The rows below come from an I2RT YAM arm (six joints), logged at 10 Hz.
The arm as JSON. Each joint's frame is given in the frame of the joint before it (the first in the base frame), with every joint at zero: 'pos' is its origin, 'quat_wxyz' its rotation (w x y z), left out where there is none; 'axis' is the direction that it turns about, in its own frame. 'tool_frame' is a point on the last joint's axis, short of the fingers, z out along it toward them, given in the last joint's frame.
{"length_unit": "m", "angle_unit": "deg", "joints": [
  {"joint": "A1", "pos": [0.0, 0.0, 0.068], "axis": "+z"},
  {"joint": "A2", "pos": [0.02, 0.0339, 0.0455], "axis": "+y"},
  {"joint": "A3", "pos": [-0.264, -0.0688, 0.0], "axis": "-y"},
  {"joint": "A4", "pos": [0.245, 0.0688, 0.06], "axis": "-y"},
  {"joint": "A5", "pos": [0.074, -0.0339, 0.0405], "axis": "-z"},
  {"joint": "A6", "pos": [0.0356, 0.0, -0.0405], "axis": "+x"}
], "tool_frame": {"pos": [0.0, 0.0, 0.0], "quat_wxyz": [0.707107, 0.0, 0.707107, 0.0]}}
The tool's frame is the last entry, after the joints.
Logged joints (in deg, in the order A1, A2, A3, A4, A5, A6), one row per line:
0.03, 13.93, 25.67, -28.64, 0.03, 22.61
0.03, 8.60, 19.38, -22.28, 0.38, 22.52
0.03, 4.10, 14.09, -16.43, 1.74, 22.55
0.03, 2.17, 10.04, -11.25, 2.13, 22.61
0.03, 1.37, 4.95, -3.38, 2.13, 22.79
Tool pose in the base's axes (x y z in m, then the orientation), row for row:
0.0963, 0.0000, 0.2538, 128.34, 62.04, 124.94
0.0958, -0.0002, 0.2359, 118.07, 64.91, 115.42
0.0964, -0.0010, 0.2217, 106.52, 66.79, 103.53
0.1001, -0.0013, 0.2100, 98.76, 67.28, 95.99
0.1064, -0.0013, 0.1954, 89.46, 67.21, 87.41
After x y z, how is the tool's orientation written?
As angles about the fixed x, y, z axes (roll, pitch, yaw), in degrees.
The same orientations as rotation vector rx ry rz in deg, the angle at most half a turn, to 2 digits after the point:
21.05, 105.34, 15.61
20.16, 99.98, 15.96
20.19, 94.72, 15.50
19.96, 91.62, 15.64
19.43, 88.07, 16.26

